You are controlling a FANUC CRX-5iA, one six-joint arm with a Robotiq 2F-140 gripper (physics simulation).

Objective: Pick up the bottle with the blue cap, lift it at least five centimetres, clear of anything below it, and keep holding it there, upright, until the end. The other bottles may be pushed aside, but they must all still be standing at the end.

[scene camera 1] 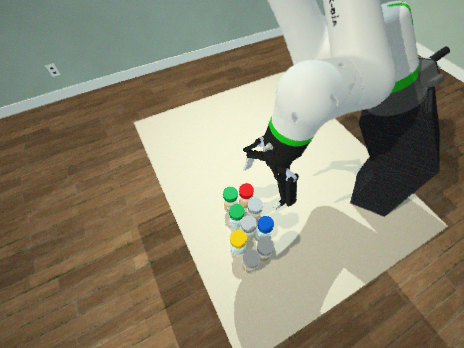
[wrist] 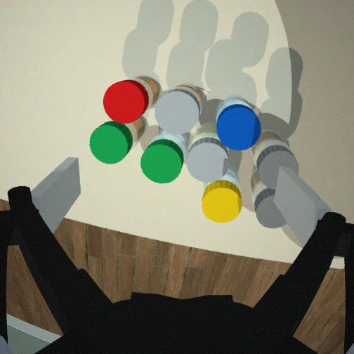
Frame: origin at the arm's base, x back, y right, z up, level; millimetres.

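Seen in the pictures: gripper, fingertip midpoint: (scene camera 1: 261,187); arm's base, link origin: (scene camera 1: 395,99).
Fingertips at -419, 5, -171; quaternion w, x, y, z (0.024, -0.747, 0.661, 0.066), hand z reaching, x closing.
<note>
Pixels of each thing's top centre, then the offset from my fingertips to it, as dx, dy, dz. Level surfaces: height alone.
- bottle with the blue cap, top centre: (scene camera 1: 266,223) +5, -52, -164
- red-capped bottle, top centre: (scene camera 1: 246,189) +10, +93, -164
- yellow-capped bottle, top centre: (scene camera 1: 238,238) -102, -55, -164
- cream mat, surface height: dz -269
The bottle with the blue cap (scene camera 1: 265,224) (wrist: 238,127) stands upright at the robot-side edge of a tight group of bottles. Grey-capped bottles stand on several sides of it, close by. My gripper (scene camera 1: 263,186) (wrist: 178,179) is open and empty, tilted, and hangs above the group, toward the red-cap end and the robot base. In the wrist view the blue cap lies above the line between the fingertips, right of the middle. The right fingertip covers part of two grey-capped bottles in that view.
A red-capped bottle (scene camera 1: 246,190) (wrist: 126,101), two green-capped bottles (scene camera 1: 230,194) (wrist: 161,161), a yellow-capped bottle (scene camera 1: 238,239) (wrist: 221,201) and several grey-capped bottles (scene camera 1: 251,260) (wrist: 177,111) stand upright on the cream mat (scene camera 1: 175,150) (wrist: 50,100). The robot's dark pedestal (scene camera 1: 400,160) stands at the right.
</note>
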